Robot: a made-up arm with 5 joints.
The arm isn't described. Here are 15 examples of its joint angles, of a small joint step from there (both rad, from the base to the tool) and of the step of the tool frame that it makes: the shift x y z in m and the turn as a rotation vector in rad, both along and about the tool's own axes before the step.
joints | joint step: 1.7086 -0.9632 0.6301 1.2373 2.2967 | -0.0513 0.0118 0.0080 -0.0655 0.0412
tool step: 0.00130 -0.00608 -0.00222 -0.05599 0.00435 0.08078
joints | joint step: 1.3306 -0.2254 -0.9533 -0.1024 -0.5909 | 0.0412 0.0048 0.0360 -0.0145 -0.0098
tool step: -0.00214 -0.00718 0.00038 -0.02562 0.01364 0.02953
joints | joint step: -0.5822 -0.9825 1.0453 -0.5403 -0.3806 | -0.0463 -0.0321 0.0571 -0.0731 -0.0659
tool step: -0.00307 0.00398 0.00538 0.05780 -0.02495 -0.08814
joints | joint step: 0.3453 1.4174 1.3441 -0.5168 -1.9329 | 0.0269 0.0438 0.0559 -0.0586 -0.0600
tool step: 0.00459 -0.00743 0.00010 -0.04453 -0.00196 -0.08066
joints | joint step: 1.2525 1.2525 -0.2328 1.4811 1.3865 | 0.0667 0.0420 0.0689 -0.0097 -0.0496
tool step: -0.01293 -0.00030 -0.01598 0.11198 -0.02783 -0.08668
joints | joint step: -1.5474 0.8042 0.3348 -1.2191 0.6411 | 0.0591 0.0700 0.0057 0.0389 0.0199
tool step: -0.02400 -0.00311 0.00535 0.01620 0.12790 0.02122
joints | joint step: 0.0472 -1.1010 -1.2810 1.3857 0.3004 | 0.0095 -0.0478 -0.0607 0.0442 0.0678
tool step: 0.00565 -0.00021 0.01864 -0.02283 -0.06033 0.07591
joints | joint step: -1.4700 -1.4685 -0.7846 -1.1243 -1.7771 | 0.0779 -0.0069 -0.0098 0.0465 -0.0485
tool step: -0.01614 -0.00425 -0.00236 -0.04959 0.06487 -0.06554
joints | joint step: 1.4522 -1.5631 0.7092 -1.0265 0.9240 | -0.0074 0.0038 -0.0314 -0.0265 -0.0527
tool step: 0.00253 -0.00353 -0.00284 -0.04223 -0.03392 -0.05967
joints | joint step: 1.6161 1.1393 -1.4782 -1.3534 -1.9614 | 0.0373 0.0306 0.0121 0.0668 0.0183
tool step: 0.01259 -0.00154 0.00909 -0.10056 -0.04340 0.05552
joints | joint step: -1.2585 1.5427 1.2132 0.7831 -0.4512 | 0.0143 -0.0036 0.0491 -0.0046 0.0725
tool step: -0.00519 -0.00337 -0.00376 -0.00660 0.04244 0.07829
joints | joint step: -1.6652 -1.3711 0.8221 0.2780 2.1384 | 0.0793 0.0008 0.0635 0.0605 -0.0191
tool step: 0.00187 0.01421 -0.00051 0.14675 0.00695 -0.00263
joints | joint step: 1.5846 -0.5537 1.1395 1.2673 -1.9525 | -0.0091 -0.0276 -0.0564 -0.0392 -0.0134
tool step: -0.00314 0.00490 0.00717 0.11246 0.05034 -0.00450
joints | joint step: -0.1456 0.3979 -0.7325 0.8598 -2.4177 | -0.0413 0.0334 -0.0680 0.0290 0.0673
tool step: -0.00896 -0.00782 -0.00188 -0.02353 0.02756 0.08790
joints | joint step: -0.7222 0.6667 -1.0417 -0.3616 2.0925 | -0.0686 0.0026 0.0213 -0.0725 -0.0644
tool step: 0.01832 -0.00916 0.00088 -0.06516 -0.02422 -0.11168
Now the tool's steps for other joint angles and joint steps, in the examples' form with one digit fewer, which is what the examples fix.
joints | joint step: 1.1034 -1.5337 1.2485 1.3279 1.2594 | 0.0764 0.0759 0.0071 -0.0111 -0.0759
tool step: -0.0029 -0.0021 -0.0010 0.0523 0.0612 -0.1432
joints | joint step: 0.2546 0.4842 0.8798 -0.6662 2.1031 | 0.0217 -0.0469 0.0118 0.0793 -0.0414
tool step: -0.0042 0.0016 0.0047 0.0468 -0.0051 -0.0557
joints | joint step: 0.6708 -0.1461 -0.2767 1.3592 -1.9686 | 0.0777 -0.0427 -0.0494 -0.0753 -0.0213
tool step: 0.0110 0.0106 0.0155 0.1727 0.0279 -0.0798
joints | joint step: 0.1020 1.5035 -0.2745 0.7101 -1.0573 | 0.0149 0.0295 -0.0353 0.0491 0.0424
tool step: 0.0021 -0.0026 -0.0037 -0.0356 0.0252 0.0286
